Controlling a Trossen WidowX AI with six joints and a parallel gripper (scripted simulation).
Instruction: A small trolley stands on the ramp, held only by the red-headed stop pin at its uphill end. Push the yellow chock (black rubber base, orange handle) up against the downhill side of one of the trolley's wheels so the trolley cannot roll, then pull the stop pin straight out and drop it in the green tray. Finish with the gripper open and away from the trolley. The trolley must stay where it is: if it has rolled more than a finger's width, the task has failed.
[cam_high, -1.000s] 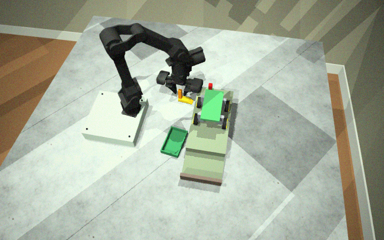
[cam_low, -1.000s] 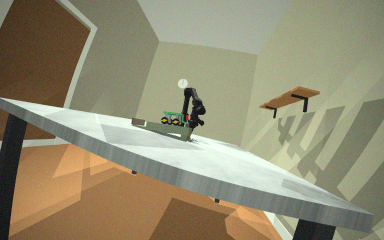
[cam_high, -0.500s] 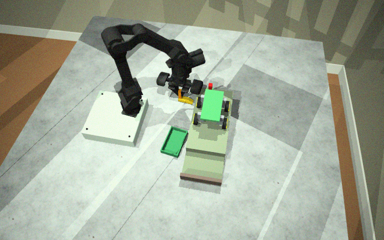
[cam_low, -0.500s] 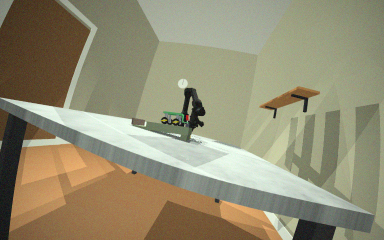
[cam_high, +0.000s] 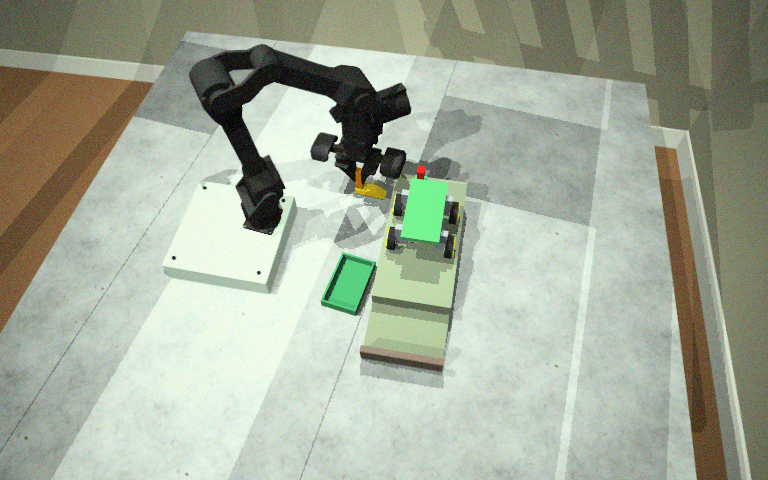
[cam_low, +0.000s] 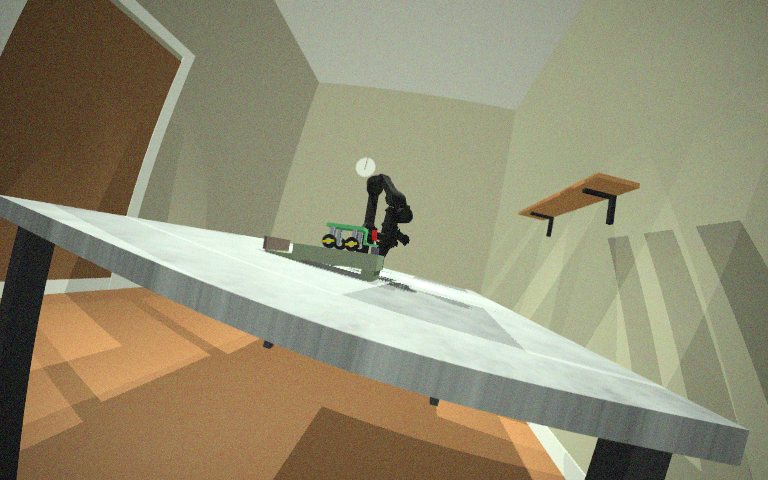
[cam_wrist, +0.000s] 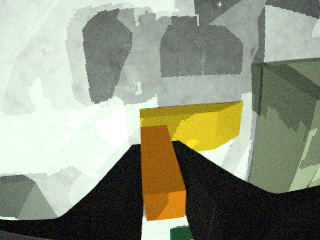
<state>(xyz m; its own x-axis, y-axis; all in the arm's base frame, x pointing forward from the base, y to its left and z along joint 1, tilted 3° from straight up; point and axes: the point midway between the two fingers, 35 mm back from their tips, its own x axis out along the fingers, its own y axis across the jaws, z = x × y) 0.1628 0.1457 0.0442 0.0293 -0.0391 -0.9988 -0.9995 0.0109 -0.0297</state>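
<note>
My gripper tip is 13 cm short of the stop pin and 6 cm below it. The rest, counted from my gripper tip: brown stop block 35 cm to the right, 19 cm ahead, 3 cm below; then trolley 16 cm ahead, 9 cm to the right, 5 cm above; then yellow chock 2 cm ahead, 1 cm below.
</note>
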